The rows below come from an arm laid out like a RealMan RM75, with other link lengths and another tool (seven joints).
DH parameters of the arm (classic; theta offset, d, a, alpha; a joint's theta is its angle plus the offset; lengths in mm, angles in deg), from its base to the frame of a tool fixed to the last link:
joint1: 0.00 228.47 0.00 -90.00
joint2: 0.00 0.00 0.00 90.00
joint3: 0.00 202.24 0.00 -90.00
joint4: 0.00 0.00 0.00 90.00
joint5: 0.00 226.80 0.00 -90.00
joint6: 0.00 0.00 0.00 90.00
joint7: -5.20 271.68 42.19 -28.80
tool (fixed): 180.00 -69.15 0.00 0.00
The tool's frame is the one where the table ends.
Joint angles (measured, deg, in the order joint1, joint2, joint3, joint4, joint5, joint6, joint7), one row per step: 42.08, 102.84, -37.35, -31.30, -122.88, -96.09, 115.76; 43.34, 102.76, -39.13, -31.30, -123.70, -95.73, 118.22; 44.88, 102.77, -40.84, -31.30, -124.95, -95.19, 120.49; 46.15, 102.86, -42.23, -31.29, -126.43, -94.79, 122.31; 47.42, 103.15, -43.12, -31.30, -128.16, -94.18, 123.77; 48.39, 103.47, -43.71, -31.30, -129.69, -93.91, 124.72; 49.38, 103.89, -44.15, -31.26, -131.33, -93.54, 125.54
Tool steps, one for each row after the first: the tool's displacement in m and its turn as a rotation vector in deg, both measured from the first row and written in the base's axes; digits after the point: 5 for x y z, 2 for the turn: -0.00324, 0.00028, -0.00299, -1.86, -1.51, -0.95; -0.00669, 0.00174, -0.00605, -3.58, -3.50, -1.61; -0.00816, 0.00201, -0.00877, -5.12, -5.54, -2.19; -0.00953, 0.00340, -0.01162, -6.17, -7.53, -2.60; -0.01041, 0.00358, -0.01420, -7.14, -9.12, -2.75; -0.01127, 0.00403, -0.01713, -7.99, -10.70, -2.82
